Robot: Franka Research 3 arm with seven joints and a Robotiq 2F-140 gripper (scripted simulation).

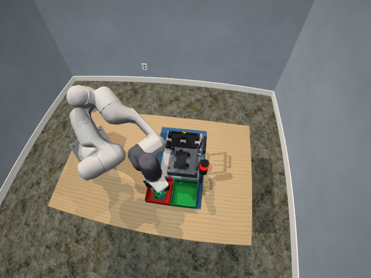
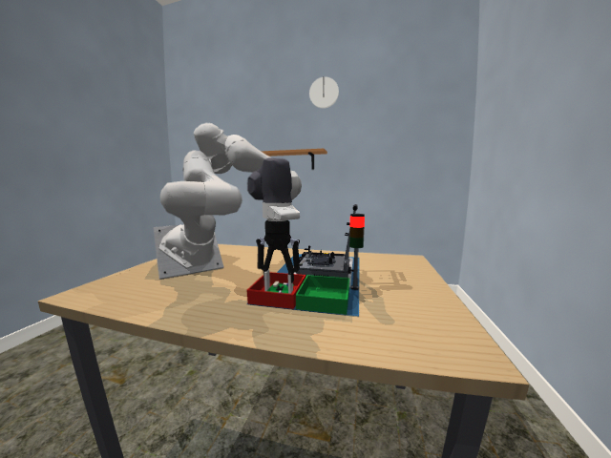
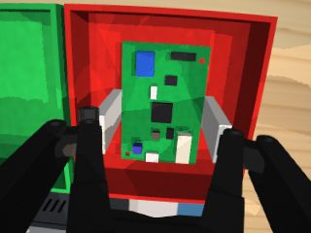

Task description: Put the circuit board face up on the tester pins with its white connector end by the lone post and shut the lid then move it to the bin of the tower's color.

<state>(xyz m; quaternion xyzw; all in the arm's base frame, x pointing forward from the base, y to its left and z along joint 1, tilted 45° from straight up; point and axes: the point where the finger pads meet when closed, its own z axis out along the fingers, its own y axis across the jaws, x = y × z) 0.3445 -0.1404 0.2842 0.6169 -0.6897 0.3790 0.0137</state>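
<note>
My hand is 30 mm above the red bin. The rest, counted from my hand: tester plate (160 mm ahead, 170 mm to the left, 30 mm above); then green circuit board (20 mm below); then green bin (140 mm ahead, 40 mm to the right, 30 mm below).
</note>
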